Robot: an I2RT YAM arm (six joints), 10 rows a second.
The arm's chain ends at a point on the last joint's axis. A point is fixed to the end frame.
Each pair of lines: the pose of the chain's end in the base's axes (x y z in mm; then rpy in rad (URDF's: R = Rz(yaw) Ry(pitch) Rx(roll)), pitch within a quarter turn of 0, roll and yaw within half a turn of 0), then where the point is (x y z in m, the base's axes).
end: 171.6 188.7 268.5 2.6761 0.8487 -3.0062
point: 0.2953 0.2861 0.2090
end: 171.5 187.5 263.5 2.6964 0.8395 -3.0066
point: 0.2962 0.2821 0.2017
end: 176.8 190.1 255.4 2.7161 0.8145 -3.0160
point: 0.3022 0.2807 0.1891
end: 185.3 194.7 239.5 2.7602 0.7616 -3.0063
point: 0.3092 0.2799 0.1639
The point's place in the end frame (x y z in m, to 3 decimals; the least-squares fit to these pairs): -0.045 0.008 0.162
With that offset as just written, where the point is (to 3 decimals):
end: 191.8 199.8 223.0 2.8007 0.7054 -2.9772
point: 0.311 0.282 0.138
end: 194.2 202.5 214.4 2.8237 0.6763 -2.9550
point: 0.311 0.284 0.125
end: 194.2 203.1 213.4 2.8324 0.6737 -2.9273
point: 0.309 0.286 0.123
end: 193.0 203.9 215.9 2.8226 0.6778 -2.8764
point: 0.303 0.294 0.126
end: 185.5 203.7 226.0 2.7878 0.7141 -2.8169
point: 0.290 0.306 0.143
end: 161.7 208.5 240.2 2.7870 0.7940 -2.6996
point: 0.259 0.325 0.168
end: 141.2 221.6 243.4 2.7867 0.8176 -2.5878
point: 0.226 0.349 0.174
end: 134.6 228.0 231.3 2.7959 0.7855 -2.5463
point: 0.214 0.357 0.157
